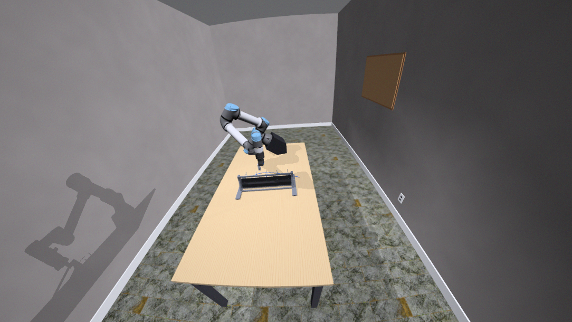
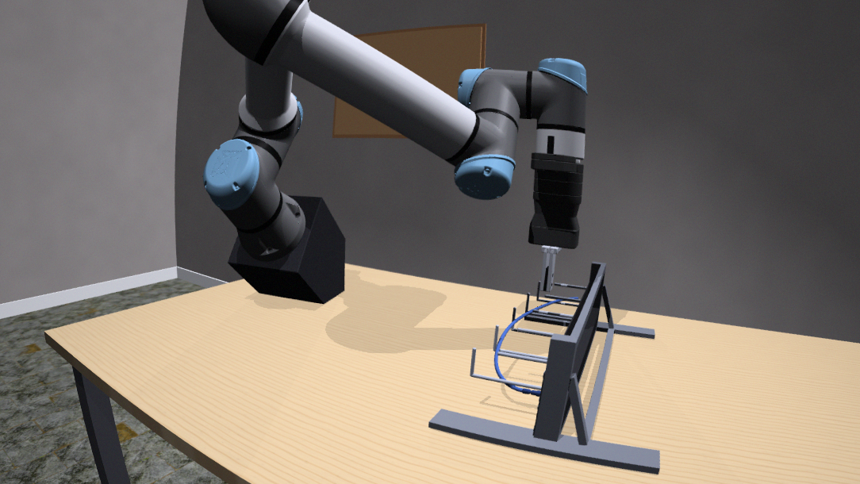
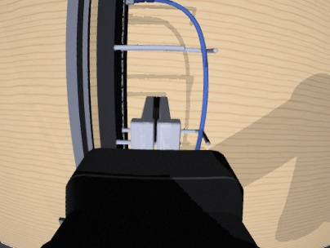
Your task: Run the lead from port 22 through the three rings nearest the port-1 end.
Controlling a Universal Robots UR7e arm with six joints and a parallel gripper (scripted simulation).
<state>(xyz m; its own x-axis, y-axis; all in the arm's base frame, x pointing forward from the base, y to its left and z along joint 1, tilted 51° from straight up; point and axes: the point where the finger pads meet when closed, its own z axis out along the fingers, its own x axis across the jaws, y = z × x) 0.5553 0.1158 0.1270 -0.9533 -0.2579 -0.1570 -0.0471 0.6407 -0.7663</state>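
The grey rack lies 100 mm below my hand, 60 mm ahead of it and 50 mm to the left of it.
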